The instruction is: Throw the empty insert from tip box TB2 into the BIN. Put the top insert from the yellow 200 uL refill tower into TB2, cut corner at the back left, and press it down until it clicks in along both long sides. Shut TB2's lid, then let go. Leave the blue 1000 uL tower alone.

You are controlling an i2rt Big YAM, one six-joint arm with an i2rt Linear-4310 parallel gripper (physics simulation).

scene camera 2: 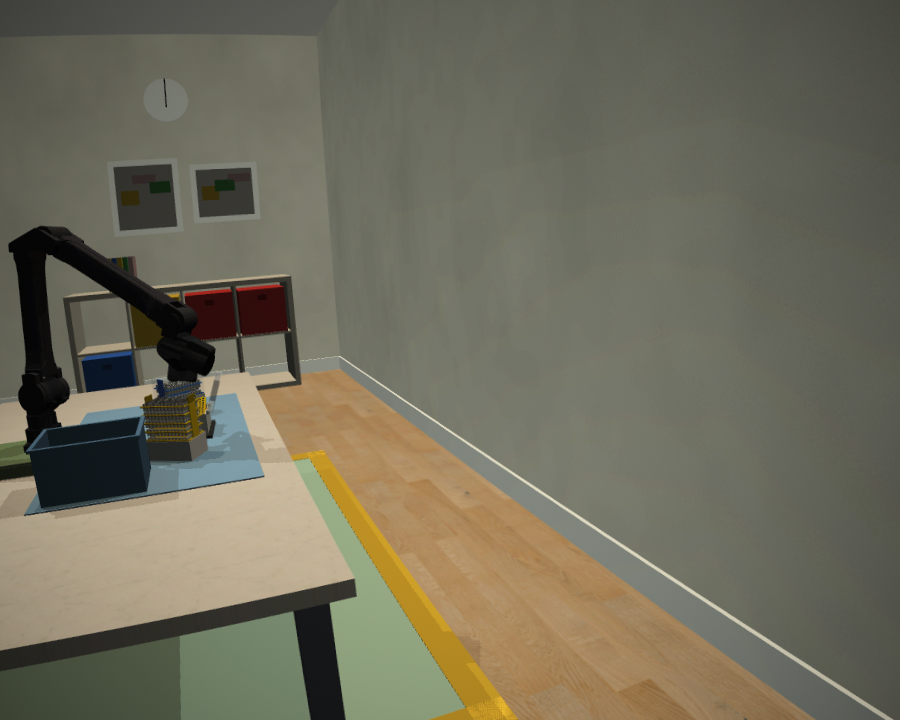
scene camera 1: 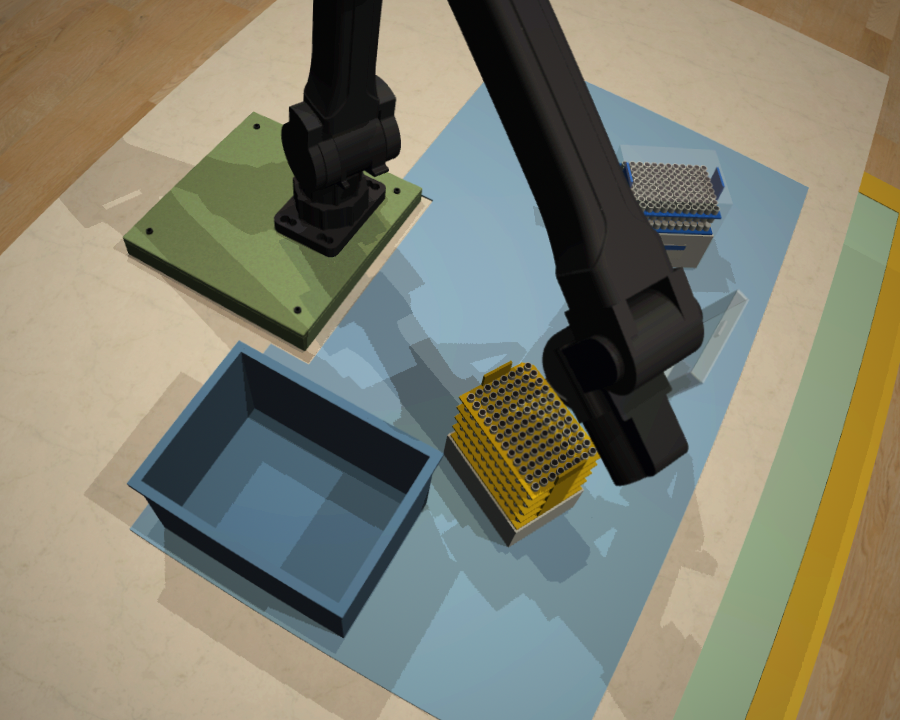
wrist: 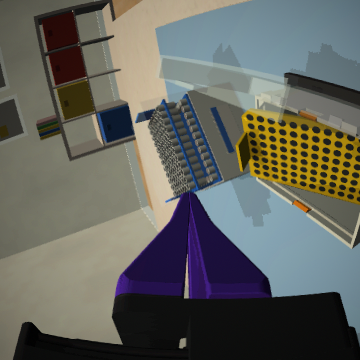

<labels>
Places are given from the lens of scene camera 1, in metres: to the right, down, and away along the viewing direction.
clear lid (scene camera 1: 719, 318): 0.28, -0.04, 0.84
dark blue bin (scene camera 1: 309, 497): -0.14, 0.14, 0.81
</labels>
